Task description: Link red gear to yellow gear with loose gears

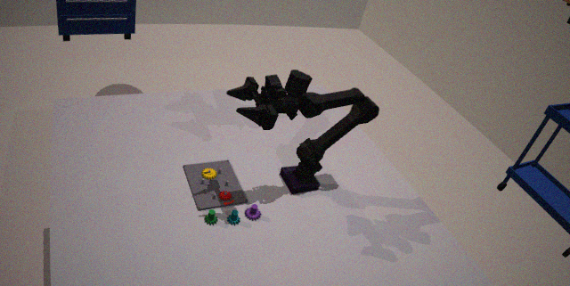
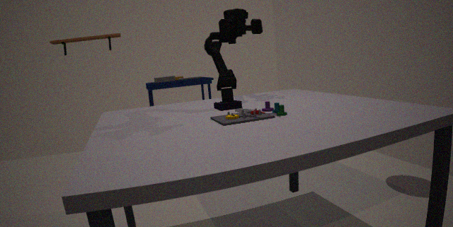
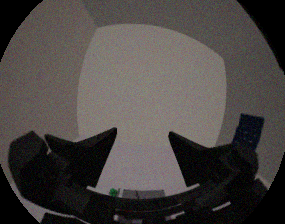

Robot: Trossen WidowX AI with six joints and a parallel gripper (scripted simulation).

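Right now the green gear is 370 mm below my gripper tip, 90 mm to the left of it and 50 mm ahead of it. Round my gripper tip: yellow gear 370 mm below, 100 mm to the right, 10 mm behind; then red gear 370 mm below, 20 mm behind, 10 mm to the left; then red arrow 370 mm below, 40 mm to the left, 30 mm behind.
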